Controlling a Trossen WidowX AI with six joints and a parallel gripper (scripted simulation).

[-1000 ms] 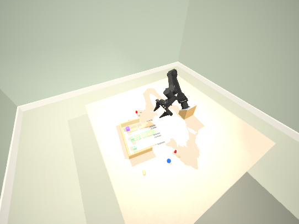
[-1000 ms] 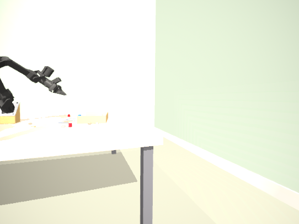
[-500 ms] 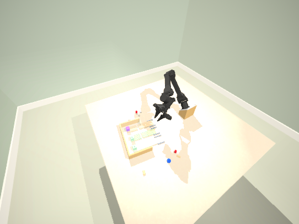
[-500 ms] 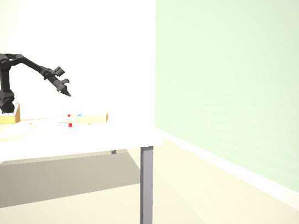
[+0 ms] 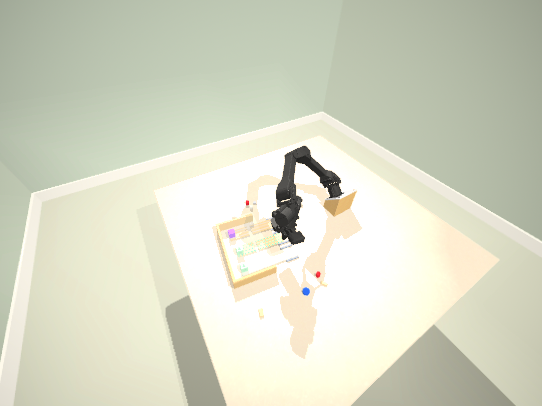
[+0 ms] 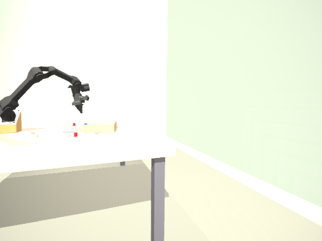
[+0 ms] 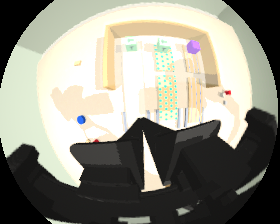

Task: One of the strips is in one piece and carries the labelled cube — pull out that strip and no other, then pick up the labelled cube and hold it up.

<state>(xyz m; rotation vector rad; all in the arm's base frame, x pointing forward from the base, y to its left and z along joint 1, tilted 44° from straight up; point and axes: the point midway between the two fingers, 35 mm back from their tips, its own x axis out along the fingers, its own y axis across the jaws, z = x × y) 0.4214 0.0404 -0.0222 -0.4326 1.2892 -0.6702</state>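
The teal-dotted strip is 1 cm ahead of my gripper tip, 9 cm to the right of it and 11 cm below it.
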